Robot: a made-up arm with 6 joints.
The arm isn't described. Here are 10 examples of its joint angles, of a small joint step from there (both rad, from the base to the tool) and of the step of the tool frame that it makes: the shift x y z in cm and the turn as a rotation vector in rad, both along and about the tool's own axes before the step.
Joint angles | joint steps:
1: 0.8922 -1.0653 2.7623 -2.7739 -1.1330 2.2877 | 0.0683 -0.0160 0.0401 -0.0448 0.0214 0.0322
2: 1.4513 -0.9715 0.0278 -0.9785 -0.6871 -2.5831 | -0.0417 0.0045 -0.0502 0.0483 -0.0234 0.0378
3: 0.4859 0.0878 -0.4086 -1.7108 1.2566 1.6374 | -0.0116 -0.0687 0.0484 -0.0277 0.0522 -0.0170
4: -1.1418 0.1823 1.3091 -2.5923 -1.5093 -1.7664 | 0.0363 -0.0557 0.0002 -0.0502 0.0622 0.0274
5: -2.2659 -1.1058 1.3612 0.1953 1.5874 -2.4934 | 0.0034 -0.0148 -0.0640 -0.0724 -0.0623 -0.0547
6: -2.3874 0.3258 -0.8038 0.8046 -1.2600 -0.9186 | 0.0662 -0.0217 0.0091 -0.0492 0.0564 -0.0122
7: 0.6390 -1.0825 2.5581 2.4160 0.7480 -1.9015 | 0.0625 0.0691 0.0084 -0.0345 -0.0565 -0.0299
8: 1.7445 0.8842 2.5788 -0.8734 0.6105 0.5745 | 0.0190 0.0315 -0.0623 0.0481 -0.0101 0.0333
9: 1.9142 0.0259 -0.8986 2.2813 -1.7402 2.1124 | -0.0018 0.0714 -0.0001 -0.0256 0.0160 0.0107
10: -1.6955 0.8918 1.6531 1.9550 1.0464 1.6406 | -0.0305 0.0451 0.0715 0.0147 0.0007 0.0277
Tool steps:
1: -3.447 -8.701 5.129 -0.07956 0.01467 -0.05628
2: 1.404 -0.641 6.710 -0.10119 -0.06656 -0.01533
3: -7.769 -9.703 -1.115 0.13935 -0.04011 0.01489
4: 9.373 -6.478 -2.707 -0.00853 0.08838 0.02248
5: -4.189 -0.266 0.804 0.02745 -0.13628 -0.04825
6: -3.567 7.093 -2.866 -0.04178 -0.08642 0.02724
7: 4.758 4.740 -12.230 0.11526 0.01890 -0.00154
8: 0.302 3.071 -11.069 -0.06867 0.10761 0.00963
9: -1.814 -4.493 -6.238 -0.02440 0.06383 -0.06524
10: -4.845 0.416 2.438 -0.06899 -0.00706 -0.01250
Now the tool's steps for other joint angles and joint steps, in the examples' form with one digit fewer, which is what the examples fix.
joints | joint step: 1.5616 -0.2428 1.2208 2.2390 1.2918 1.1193 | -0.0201 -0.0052 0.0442 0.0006 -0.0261 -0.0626
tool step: -0.93 0.93 -4.81 -0.0071 -0.0117 0.0606
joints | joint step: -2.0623 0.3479 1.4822 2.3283 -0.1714 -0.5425 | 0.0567 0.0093 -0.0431 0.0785 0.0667 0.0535
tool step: -2.34 2.32 8.96 -0.1261 -0.0752 -0.0220
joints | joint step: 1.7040 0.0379 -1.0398 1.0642 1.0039 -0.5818 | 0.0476 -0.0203 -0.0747 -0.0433 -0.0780 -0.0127
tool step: 4.88 7.41 -1.66 0.0792 0.0591 0.0500
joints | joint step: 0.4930 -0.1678 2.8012 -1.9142 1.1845 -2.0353 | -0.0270 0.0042 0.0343 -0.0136 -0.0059 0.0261
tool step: -2.58 0.59 -2.77 0.0107 -0.0015 -0.0402
